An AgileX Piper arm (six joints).
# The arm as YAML. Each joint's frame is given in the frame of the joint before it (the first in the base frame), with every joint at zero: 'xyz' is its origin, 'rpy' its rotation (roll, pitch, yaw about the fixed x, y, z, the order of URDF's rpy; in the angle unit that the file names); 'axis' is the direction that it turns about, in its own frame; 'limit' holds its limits. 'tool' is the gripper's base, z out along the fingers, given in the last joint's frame.
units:
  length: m
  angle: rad
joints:
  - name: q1
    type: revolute
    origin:
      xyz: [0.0, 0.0, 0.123]
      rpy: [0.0, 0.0, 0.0]
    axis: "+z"
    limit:
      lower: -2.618
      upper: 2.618
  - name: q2
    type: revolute
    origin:
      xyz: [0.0, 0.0, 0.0]
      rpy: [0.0, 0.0, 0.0]
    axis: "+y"
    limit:
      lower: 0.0
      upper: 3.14
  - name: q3
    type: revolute
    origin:
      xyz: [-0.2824, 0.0, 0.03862]
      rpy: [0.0, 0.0, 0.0]
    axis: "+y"
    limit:
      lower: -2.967
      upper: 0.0
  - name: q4
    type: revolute
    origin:
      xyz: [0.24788, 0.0, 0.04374]
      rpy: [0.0, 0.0, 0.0]
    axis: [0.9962, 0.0, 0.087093]
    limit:
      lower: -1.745
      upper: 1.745
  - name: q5
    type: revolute
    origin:
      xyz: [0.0, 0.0, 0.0]
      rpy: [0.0, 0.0, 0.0]
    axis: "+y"
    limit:
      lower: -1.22
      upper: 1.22
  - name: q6
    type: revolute
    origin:
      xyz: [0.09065, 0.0, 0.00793]
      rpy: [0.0, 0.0, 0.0]
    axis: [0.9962, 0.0, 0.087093]
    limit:
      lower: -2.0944
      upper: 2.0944
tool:
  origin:
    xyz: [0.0, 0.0, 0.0]
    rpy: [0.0, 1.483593, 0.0]
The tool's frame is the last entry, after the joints.
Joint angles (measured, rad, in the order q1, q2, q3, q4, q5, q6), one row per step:
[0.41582, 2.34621, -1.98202, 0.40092, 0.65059, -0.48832]
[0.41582, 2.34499, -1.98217, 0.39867, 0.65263, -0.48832]
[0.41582, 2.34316, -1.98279, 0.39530, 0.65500, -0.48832]
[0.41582, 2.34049, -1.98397, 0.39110, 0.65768, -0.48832]
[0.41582, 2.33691, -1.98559, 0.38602, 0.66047, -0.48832]
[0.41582, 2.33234, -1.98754, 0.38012, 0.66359, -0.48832]
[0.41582, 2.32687, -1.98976, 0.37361, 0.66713, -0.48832]
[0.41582, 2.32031, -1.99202, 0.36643, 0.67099, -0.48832]
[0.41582, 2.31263, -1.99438, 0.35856, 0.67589, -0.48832]
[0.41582, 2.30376, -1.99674, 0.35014, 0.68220, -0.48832]
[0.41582, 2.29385, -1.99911, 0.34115, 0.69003, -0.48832]
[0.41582, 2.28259, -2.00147, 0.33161, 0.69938, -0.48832]
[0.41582, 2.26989, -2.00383, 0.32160, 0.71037, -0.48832]
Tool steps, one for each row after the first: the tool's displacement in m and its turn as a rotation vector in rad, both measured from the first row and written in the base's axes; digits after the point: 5 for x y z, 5 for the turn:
[-0.00017, -0.00014, 0.00054, -0.00199, -0.00032, 0.00138]
[-0.00034, -0.00033, 0.00151, -0.00462, -0.00177, 0.00317]
[-0.00050, -0.00055, 0.00306, -0.00752, -0.00455, 0.00528]
[-0.00067, -0.00083, 0.00520, -0.01070, -0.00882, 0.00763]
[-0.00089, -0.00117, 0.00792, -0.01418, -0.01432, 0.01027]
[-0.00116, -0.00156, 0.01117, -0.01788, -0.02075, 0.01314]
[-0.00154, -0.00203, 0.01498, -0.02185, -0.02821, 0.01622]
[-0.00208, -0.00259, 0.01933, -0.02629, -0.03613, 0.01972]
[-0.00283, -0.00325, 0.02422, -0.03121, -0.04411, 0.02372]
[-0.00381, -0.00401, 0.02955, -0.03674, -0.05193, 0.02822]
[-0.00505, -0.00489, 0.03548, -0.04277, -0.05985, 0.03316]
[-0.00659, -0.00592, 0.04205, -0.04927, -0.06782, 0.03850]

